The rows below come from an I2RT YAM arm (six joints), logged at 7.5 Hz.
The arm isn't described. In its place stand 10 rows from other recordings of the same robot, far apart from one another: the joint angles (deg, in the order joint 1, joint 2, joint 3, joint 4, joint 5, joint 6), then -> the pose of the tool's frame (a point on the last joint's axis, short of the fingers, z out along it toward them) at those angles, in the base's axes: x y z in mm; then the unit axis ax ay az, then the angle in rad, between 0 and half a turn.
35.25 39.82 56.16 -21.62 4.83 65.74 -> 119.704 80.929 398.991 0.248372 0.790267 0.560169 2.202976
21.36 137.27 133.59 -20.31 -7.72 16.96 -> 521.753 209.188 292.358 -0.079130 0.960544 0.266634 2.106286
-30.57 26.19 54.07 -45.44 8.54 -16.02 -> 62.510 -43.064 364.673 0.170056 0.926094 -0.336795 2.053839
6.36 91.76 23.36 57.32 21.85 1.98 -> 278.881 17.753 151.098 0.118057 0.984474 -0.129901 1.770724
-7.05 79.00 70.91 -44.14 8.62 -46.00 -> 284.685 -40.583 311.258 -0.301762 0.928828 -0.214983 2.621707
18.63 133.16 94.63 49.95 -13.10 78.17 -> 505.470 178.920 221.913 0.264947 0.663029 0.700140 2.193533
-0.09 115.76 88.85 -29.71 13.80 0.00 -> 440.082 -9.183 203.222 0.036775 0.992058 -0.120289 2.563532
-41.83 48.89 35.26 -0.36 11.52 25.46 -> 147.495 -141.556 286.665 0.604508 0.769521 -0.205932 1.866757
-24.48 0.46 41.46 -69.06 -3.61 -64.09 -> -0.708 2.785 270.115 -0.331458 0.868525 -0.368511 2.346719
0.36 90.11 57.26 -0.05 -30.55 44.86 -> 346.628 20.274 238.161 0.216984 0.883517 0.415109 2.454905
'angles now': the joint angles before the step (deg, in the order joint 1, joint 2, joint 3, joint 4, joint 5, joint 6). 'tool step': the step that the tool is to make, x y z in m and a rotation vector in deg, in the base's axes. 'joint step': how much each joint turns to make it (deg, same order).
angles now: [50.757, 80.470, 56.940, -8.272, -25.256, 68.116]
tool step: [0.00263, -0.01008, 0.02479, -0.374, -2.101, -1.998]
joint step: [-1.406, -2.276, 3.712, -5.503, 1.473, -1.393]
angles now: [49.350, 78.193, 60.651, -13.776, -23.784, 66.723]
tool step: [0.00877, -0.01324, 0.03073, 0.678, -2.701, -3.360]
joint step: [-2.734, -1.535, 5.151, -4.812, 1.325, -1.112]
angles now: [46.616, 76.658, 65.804, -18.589, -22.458, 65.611]
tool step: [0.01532, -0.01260, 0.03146, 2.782, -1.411, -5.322]
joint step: [-3.596, 0.085, 5.904, -2.187, 1.077, 1.798]
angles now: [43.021, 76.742, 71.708, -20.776, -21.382, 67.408]
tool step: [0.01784, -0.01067, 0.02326, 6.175, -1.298, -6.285]
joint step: [-3.564, 0.555, 3.105, 4.226, 1.074, 4.855]
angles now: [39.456, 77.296, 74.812, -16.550, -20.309, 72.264]
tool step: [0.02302, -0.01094, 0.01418, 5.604, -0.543, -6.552]
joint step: [-3.971, 1.811, 2.421, 4.901, 1.328, 4.963]
